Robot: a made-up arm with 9 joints. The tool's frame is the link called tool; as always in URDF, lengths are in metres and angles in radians. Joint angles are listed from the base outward.
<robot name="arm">
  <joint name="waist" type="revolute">
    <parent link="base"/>
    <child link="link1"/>
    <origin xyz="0.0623 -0.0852 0.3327" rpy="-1.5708 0 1.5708"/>
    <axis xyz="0 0 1"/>
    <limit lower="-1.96" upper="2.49"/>
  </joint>
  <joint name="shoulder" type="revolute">
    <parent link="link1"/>
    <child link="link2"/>
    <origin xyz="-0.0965 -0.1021 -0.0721" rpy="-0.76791 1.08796 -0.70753"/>
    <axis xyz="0 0 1"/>
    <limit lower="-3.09" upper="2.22"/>
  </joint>
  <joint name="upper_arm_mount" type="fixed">
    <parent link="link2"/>
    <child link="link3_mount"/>
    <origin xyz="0.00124 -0.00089 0.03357" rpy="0 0 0"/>
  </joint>
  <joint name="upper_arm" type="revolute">
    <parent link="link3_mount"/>
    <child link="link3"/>
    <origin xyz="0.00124 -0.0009 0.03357" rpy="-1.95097 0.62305 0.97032"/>
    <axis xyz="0 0 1"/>
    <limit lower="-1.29" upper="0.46"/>
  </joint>
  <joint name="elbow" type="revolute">
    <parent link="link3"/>
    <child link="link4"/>
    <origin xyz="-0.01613 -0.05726 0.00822" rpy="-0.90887 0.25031 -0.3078"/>
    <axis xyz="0 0 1"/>
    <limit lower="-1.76" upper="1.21"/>
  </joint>
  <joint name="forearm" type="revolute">
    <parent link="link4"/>
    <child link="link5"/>
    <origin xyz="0.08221 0.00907 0.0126" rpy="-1.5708 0 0.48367"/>
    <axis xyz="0 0 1"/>
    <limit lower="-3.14" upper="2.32"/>
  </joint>
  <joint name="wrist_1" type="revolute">
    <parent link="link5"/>
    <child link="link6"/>
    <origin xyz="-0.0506 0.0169 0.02" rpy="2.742 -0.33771 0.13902"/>
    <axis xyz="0 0 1"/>
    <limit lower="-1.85" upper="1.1"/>
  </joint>
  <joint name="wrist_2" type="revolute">
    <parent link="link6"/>
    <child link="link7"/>
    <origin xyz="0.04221 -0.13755 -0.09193" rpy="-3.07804 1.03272 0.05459"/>
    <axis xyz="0 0 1"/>
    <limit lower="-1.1" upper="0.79"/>
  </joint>
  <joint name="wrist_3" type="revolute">
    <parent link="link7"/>
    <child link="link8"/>
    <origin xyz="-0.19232 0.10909 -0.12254" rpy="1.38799 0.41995 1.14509"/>
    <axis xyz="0 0 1"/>
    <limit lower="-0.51" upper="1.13"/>
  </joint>
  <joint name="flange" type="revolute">
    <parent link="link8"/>
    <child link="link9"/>
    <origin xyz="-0.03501 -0.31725 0.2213" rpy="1.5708 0 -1.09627"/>
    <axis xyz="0 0 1"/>
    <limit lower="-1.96" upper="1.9"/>
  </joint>
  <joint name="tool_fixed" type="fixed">
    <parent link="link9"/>
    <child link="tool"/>
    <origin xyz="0.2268 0.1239 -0.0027" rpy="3.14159 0 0"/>
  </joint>
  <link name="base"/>
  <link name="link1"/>
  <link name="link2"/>
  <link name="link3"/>
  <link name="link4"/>
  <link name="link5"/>
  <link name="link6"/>
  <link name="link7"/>
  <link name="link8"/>
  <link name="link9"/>
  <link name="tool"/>
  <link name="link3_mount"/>
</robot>
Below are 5 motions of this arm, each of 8 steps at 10 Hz.
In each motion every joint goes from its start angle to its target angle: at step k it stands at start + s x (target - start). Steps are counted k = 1, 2, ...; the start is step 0. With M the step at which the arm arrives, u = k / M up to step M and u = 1 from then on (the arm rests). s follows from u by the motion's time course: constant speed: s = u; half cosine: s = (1 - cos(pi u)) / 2; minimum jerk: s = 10 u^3 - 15 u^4 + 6 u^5.
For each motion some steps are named. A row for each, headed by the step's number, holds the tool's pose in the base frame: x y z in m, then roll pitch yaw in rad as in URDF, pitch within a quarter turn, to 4 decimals.
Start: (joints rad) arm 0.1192 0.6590 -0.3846 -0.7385 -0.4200 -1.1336 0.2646 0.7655 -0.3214
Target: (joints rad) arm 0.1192 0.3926 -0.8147 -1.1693 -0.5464 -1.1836 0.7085 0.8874 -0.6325
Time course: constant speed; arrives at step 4
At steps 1, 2, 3, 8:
1: -0.3721 0.5582 0.3462 0.0970 -0.1922 2.7180
2: -0.4317 0.5092 0.4924 -0.0781 -0.3456 2.9321
3: -0.4764 0.4231 0.6297 -0.3083 -0.4441 -3.0900
8: -0.5022 0.3046 0.7485 -0.5752 -0.4699 -2.7981

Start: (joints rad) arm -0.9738 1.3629 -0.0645 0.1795 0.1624 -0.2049 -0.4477 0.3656 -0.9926
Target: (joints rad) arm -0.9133 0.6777 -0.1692 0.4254 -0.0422 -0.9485 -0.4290 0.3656 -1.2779
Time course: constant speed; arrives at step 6
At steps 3, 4, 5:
3: 0.1683 0.5142 0.3311 -0.1991 0.2611 2.2536
4: 0.1692 0.5146 0.3718 -0.3171 0.3130 2.2569
5: 0.1664 0.5127 0.4043 -0.4311 0.3804 2.2526

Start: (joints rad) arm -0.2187 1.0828 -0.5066 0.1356 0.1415 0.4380 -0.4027 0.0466 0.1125
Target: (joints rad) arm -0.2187 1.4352 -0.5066 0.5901 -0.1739 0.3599 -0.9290 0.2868 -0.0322
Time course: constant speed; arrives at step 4
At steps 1, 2, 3, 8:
1: 0.4215 -0.2572 -0.0343 -1.1112 0.9309 -0.4466
2: 0.4243 -0.2992 -0.0242 -1.0719 0.8700 -0.5261
3: 0.4304 -0.3419 -0.0070 -1.0233 0.7930 -0.5892
8: 0.4387 -0.3847 0.0180 -0.9690 0.7014 -0.6387

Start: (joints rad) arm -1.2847 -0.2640 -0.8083 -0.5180 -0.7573 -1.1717 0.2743 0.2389 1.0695
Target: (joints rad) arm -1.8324 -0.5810 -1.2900 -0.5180 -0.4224 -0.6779 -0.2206 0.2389 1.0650
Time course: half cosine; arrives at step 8
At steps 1, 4, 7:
1: 0.1604 0.0153 0.9002 0.6801 -1.2228 -0.1776
4: 0.1481 -0.1909 0.8677 1.3754 -0.9603 -0.7336
7: 0.1326 -0.3416 0.7703 1.7298 -0.6695 -0.8588

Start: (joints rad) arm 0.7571 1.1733 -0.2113 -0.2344 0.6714 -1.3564 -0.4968 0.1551 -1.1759
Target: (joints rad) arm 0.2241 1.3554 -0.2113 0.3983 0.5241 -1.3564 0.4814 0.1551 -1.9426
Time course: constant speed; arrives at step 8
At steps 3, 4, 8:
3: -0.4316 0.1307 0.2190 0.4745 -0.1209 -2.5066
4: -0.4132 0.0910 0.2015 0.4335 -0.0066 -2.3080
8: -0.2526 0.0156 0.1168 0.7198 0.3989 -1.4781

